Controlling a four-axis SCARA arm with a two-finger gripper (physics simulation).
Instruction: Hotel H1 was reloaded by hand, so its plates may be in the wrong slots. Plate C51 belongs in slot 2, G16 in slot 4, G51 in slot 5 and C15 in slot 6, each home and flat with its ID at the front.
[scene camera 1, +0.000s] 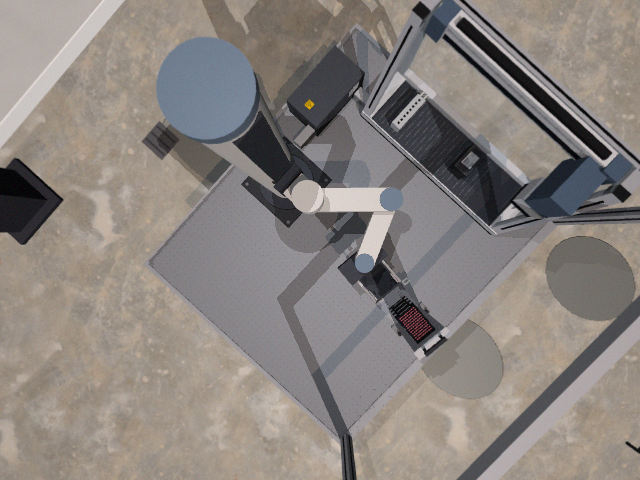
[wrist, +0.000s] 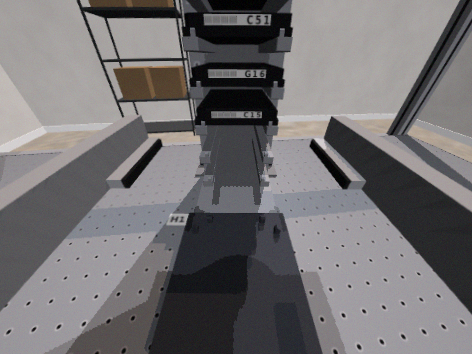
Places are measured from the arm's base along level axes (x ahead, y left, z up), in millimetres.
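Where they show: gripper, fingertip midpoint: (scene camera 1: 387, 291) (wrist: 236, 130).
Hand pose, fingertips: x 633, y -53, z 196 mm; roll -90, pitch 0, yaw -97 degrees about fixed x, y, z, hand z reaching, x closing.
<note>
Things, the pixels of their top centre, and the offset from my fingertips. "*": a spot on its surface instead.
- G16, top centre: (wrist: 236, 64) 127 mm ahead, 16 mm right, 31 mm up
- C15, top centre: (wrist: 236, 97) 127 mm ahead, 16 mm right, 5 mm down
- plate with red wells, top centre: (scene camera 1: 415, 323) 127 mm ahead, 16 mm right, 102 mm up
- dark base plate, top centre: (wrist: 236, 277) (scene camera 1: 375, 278) 45 mm back, 5 mm left, 113 mm down
- H1 label, surface spot: (wrist: 178, 219) * 82 mm ahead, 87 mm left, 182 mm down
- dark box with a yellow mark, surface spot: (scene camera 1: 330, 85) * 741 mm back, 470 mm left, 68 mm down
Hotel H1 (scene camera 1: 438, 338) (wrist: 287, 44) stands on the perforated deck. In the wrist view, black plates C51 (wrist: 240, 31), G16 (wrist: 240, 83) and C15 (wrist: 237, 122) sit in it from higher to lower, IDs facing the camera. Bare ledges show under C15. Slot numbers cannot be read, and G51's label does not show. A plate with red wells (scene camera 1: 415, 323) lies at the hotel's top in the scene view; its ID cannot be read. My gripper (scene camera 1: 392, 290) (wrist: 236, 130) is partly open and empty, its fingers apart in front of the hotel, not touching the plates.
A dark base plate (wrist: 225, 315) with the H1 label (wrist: 178, 219) extends in front of the hotel. A dark box with a yellow mark (scene camera 1: 330, 85) and a framed gantry unit (scene camera 1: 532, 87) stand at the deck's far side. A shelf rack (wrist: 145, 60) stands behind the hotel.
</note>
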